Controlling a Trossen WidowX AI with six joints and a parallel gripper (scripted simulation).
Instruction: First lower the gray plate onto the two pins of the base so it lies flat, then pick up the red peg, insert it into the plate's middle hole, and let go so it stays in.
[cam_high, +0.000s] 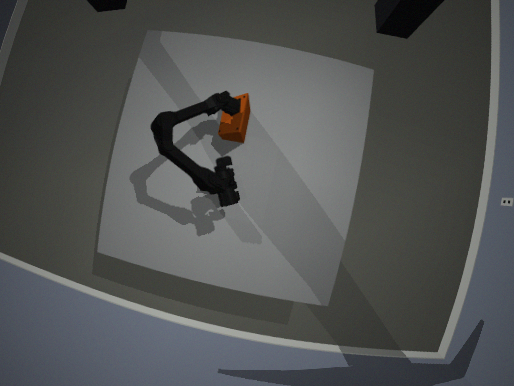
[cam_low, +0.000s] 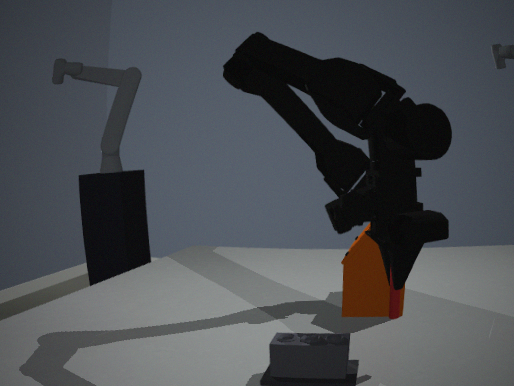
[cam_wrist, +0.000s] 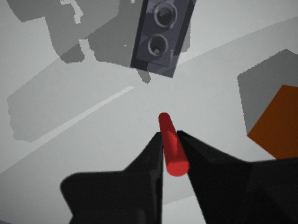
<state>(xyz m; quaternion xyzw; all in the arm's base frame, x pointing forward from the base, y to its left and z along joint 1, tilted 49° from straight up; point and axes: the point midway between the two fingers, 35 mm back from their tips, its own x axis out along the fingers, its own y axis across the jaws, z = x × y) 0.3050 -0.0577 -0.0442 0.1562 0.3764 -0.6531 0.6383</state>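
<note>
The gray plate is 11 cm to the right of my gripper tip, 7 cm below it and 2 cm ahead of it. From my gripper tip the other things lie so: red peg: right at my gripper tip; base: 11 cm below, 10 cm to the right, 2 cm ahead.
</note>
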